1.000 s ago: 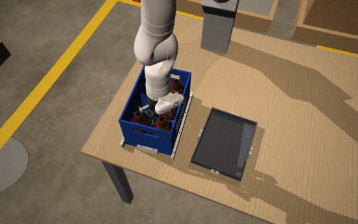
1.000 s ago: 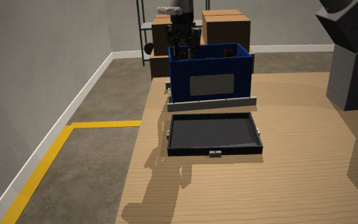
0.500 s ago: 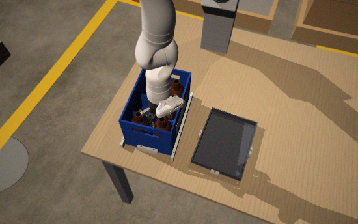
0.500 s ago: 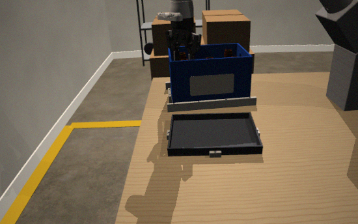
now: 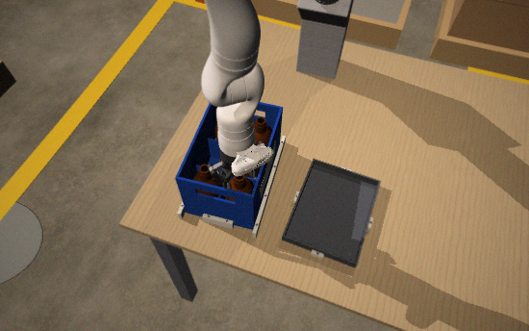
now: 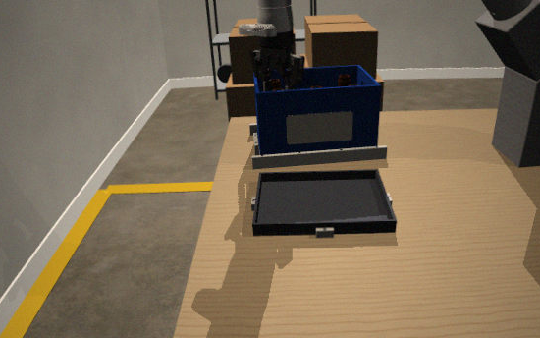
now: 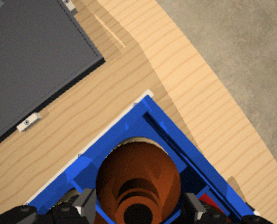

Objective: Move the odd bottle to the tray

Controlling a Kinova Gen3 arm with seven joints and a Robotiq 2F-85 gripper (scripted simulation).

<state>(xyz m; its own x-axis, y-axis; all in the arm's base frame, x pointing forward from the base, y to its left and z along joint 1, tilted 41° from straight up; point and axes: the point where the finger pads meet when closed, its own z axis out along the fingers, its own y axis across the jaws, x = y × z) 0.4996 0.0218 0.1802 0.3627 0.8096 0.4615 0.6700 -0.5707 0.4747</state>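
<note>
Right now the blue crate is 7 cm behind my hand, 7 cm to the right of it and 7 cm below it. The rest, counted from my hand: dark grey tray (12 cm behind, 21 cm to the left, 14 cm below).
</note>
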